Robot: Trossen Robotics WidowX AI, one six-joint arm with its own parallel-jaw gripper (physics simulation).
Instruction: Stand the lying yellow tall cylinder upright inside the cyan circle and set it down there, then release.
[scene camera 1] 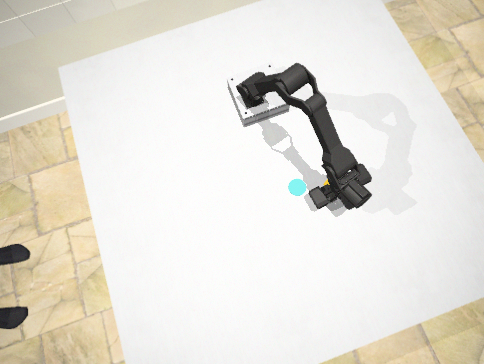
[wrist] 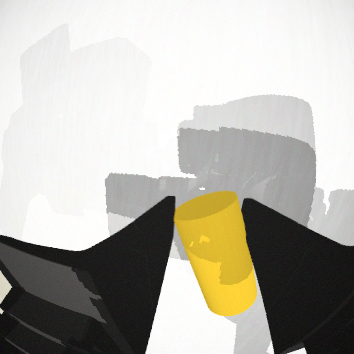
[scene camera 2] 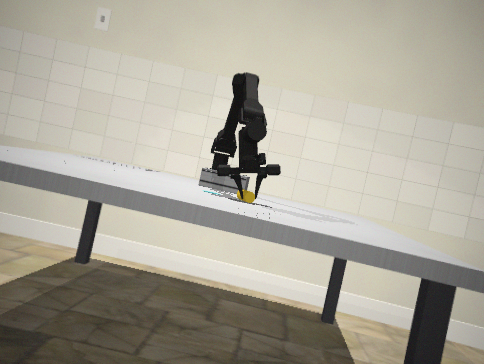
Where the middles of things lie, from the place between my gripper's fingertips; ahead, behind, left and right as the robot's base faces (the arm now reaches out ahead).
Scene:
I see the yellow tall cylinder (wrist: 211, 228) 30 mm behind my hand, 10 mm to the right of it and 10 mm above it.

